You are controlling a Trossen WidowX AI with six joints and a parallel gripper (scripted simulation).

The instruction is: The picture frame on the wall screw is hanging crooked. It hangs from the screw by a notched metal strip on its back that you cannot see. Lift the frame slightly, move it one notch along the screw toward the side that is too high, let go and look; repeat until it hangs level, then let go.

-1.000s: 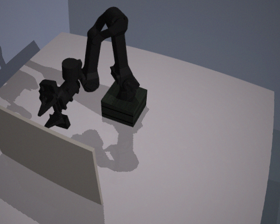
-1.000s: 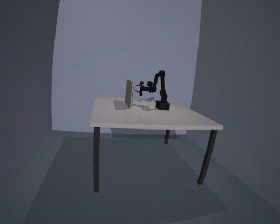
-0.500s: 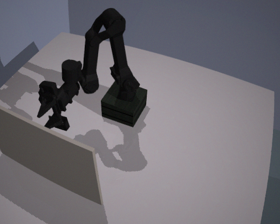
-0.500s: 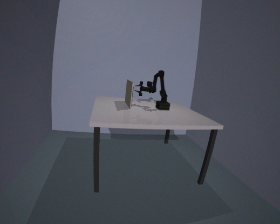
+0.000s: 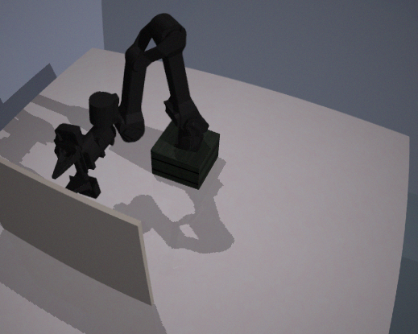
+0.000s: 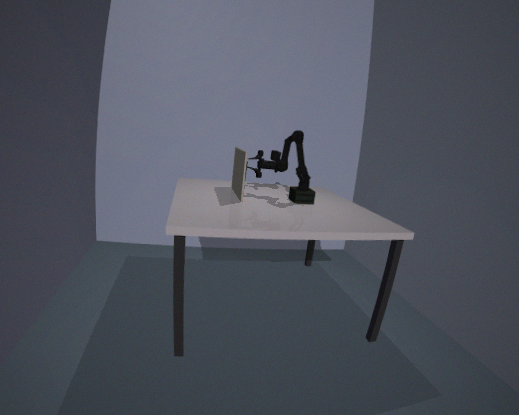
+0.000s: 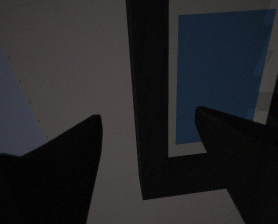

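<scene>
Now: gripper tip 6 cm above the picture frame and 4 cm short of it. From my gripper tip the other things lie so: wall panel 6 cm below, 5 cm ahead.
</scene>
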